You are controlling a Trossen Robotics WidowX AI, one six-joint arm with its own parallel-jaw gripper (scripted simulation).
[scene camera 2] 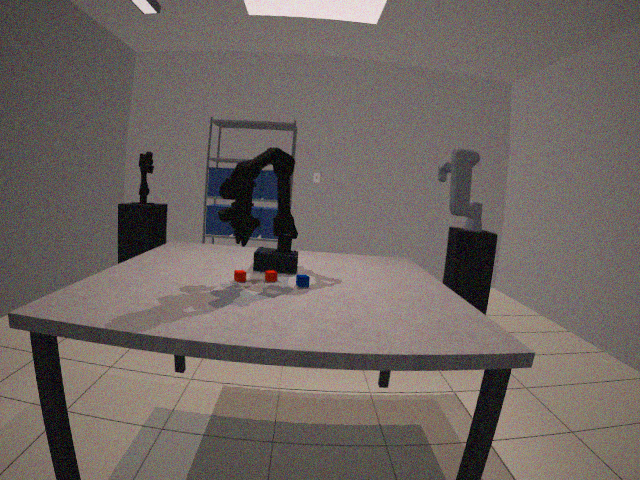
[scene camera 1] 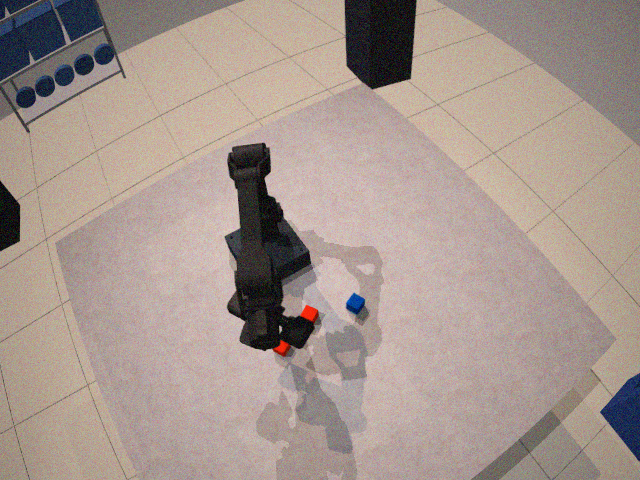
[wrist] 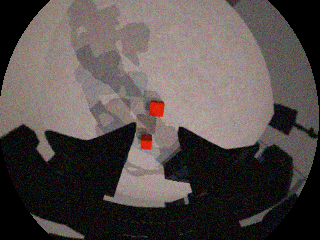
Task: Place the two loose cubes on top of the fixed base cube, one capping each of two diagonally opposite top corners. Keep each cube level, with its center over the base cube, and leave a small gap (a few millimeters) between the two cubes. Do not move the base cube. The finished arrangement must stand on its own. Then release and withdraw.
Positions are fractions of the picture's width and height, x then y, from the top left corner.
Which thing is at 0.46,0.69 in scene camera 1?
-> My gripper.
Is my gripper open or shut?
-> Open.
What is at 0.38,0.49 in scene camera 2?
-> My gripper.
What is my gripper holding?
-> Nothing.
